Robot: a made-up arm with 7 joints. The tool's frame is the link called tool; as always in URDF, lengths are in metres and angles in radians. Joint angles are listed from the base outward.
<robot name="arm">
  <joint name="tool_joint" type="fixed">
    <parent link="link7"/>
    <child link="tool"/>
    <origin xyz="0 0 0" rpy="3.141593 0 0"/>
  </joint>
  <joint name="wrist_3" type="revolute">
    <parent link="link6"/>
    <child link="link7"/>
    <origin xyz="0 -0.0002 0.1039"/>
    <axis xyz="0 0 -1"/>
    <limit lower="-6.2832" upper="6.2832"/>
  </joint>
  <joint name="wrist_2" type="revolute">
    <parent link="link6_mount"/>
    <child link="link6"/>
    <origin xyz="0 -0.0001 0.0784"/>
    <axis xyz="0 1 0"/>
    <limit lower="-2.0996" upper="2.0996"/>
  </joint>
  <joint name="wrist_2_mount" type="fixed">
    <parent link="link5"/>
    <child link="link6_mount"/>
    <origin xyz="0 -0.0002 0.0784"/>
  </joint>
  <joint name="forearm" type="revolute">
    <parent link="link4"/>
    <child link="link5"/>
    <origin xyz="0 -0.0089 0.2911"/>
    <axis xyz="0 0 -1"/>
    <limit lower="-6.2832" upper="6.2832"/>
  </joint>
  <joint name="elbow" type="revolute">
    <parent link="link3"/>
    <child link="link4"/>
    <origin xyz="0 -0.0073 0.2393"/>
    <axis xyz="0 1 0"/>
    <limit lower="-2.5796" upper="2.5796"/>
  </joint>
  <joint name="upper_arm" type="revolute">
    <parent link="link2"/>
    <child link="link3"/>
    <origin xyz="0 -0.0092 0.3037"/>
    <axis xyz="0 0 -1"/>
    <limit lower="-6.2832" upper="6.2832"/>
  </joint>
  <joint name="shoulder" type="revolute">
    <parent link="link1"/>
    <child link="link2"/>
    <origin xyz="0 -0.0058 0.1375"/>
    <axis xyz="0 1 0"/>
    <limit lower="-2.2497" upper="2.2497"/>
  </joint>
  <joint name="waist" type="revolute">
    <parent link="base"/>
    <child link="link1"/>
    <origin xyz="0 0 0.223"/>
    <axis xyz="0 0 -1"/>
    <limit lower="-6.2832" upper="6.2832"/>
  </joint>
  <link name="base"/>
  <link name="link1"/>
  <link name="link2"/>
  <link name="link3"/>
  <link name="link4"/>
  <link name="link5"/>
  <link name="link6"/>
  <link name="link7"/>
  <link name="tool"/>
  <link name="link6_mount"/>
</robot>
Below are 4 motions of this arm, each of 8 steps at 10 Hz.
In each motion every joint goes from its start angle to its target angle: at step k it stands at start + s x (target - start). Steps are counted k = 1, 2, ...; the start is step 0. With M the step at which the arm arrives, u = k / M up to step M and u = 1 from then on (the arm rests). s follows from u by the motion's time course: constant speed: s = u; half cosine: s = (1 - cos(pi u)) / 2; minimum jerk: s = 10 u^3 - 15 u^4 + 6 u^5.
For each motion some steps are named. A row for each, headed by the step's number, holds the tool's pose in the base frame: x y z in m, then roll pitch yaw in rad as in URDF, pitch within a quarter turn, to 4 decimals.
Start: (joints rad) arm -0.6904 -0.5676 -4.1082 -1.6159 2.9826 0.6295 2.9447
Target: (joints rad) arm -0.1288 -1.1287 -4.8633 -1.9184 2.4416 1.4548 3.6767
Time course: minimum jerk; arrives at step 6
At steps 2, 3, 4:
2: -0.3481 0.3228 0.8002 -0.5133 -0.9109 2.0489
3: -0.4009 0.3269 0.6432 -0.5321 -0.4403 2.0751
4: -0.4081 0.3310 0.4781 -0.4521 0.0474 2.0381

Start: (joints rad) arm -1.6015 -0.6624 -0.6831 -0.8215 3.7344 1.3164 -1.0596
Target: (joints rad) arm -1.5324 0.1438 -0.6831 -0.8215 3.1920 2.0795 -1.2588
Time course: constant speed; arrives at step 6
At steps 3, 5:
3: 0.2429 -0.4965 1.0232 -0.3404 0.2670 0.8859
5: 0.2394 -0.2808 1.1150 -0.3250 0.2285 0.8876

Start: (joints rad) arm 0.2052 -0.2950 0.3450 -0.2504 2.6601 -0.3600 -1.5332
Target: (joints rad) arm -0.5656 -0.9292 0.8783 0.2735 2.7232 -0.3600 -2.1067
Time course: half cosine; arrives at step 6
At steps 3, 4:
3: -0.5824 -0.1440 1.2692 -2.8896 0.0363 -1.2782
4: -0.6126 -0.3362 1.1901 -2.7981 0.1418 -1.0033

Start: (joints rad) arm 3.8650 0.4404 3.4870 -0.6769 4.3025 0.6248 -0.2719
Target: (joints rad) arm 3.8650 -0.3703 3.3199 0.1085 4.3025 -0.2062 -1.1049
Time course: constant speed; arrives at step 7
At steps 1, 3, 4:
1: -0.3421 0.4889 1.2074 2.3148 0.8319 0.6720
3: -0.1598 0.2426 1.3951 3.0298 0.5671 1.5194
4: -0.0462 0.1015 1.4412 -3.1187 0.3006 1.7453

